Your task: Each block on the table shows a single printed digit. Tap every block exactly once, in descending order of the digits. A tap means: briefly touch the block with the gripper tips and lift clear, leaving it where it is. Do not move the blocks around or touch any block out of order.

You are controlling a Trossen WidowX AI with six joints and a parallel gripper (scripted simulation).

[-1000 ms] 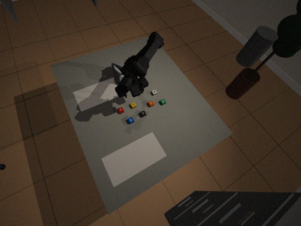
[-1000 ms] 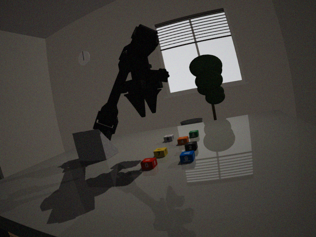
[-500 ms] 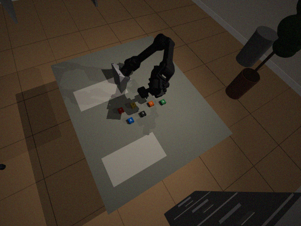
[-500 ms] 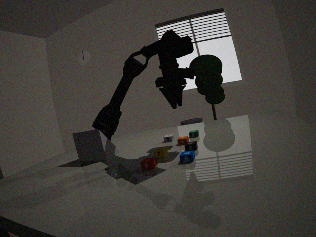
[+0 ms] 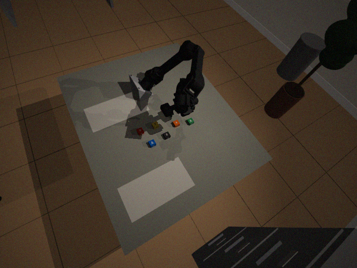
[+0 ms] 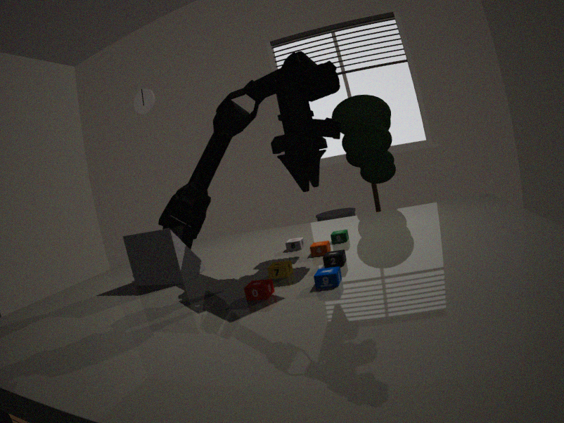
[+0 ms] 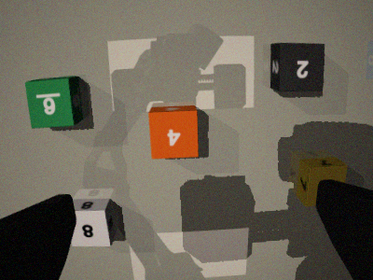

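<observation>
The blue block lies 20 mm ahead of my gripper tip, 180 mm to the right of it and 110 mm below it. From my gripper tip the other things lie so: green block: 30 mm ahead, 90 mm to the left, 110 mm below; then orange block: 10 mm behind, 10 mm to the left, 110 mm below; then black block: 30 mm ahead, 80 mm to the right, 110 mm below.
</observation>
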